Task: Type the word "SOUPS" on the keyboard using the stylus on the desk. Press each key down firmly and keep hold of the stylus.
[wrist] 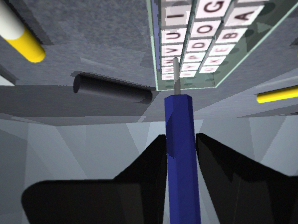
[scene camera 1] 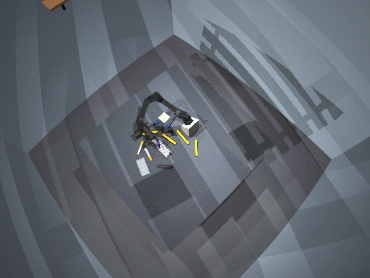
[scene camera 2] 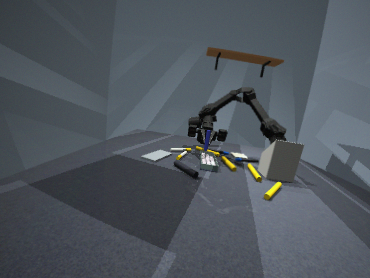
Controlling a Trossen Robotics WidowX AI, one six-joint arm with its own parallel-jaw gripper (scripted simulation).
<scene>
In view: my gripper (wrist: 180,140) and a dark cylinder (wrist: 84,85).
</scene>
